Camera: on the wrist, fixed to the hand. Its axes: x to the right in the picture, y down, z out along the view.
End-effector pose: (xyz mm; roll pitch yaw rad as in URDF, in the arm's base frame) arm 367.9 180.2 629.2 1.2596 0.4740 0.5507
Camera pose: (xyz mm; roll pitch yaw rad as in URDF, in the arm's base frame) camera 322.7 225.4 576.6 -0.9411 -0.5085 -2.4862
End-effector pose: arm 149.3 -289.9 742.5 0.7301 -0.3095 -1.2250
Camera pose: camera 185.8 -312.8 671.8 -0.3456 0.2311 1.9785
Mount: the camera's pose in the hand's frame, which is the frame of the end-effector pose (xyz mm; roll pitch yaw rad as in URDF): 10.8 -32.0 -75.6 0.3683 -0.0983 3.1346
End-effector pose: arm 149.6 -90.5 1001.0 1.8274 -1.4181 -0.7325
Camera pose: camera 213.8 -39.0 1009.9 -0.8396 1.4053 3.0363
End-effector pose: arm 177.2 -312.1 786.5 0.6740 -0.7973 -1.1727
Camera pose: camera 222.5 -362.6 739.0 -0.2552 0.7147 2.0429
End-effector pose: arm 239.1 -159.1 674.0 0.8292 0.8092 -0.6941
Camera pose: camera 225.1 -103.1 614.7 -0.5406 -0.8781 2.5537
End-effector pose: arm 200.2 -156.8 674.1 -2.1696 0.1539 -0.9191
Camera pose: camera 177.8 -200.6 740.7 2.5471 -0.0923 2.1449
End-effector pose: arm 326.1 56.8 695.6 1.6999 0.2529 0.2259
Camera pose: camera 313.2 135.0 671.6 -1.3570 -0.2459 -2.8143
